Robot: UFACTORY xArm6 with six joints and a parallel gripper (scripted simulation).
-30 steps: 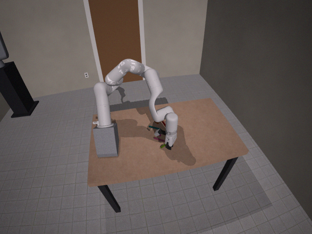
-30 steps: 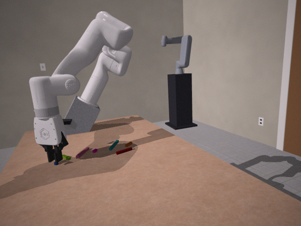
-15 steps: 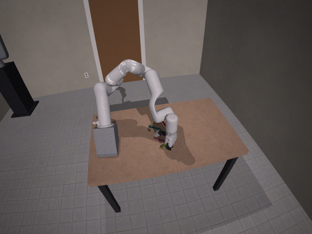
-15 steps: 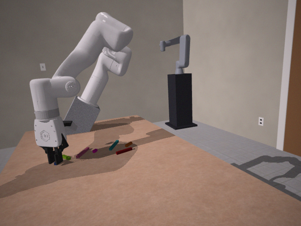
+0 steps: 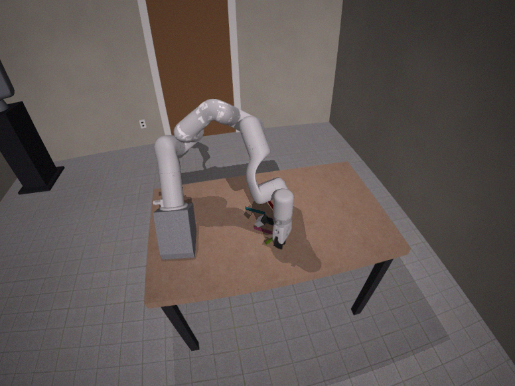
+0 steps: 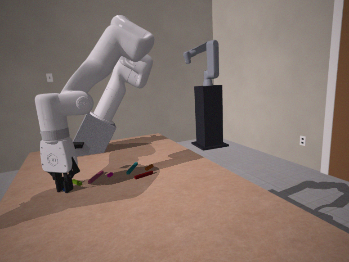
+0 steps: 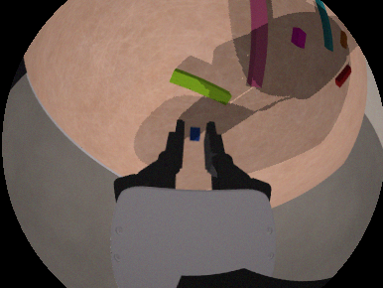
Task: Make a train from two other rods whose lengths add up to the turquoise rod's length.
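Right now my hand is 2 cm above the blue rod. From my hand the other things lie so: lime rod 4 cm behind, 3 cm to the left, 2 cm below; pink rod 10 cm to the left, 6 cm behind, 2 cm below; magenta rod 14 cm to the left, 5 cm behind, 2 cm below.
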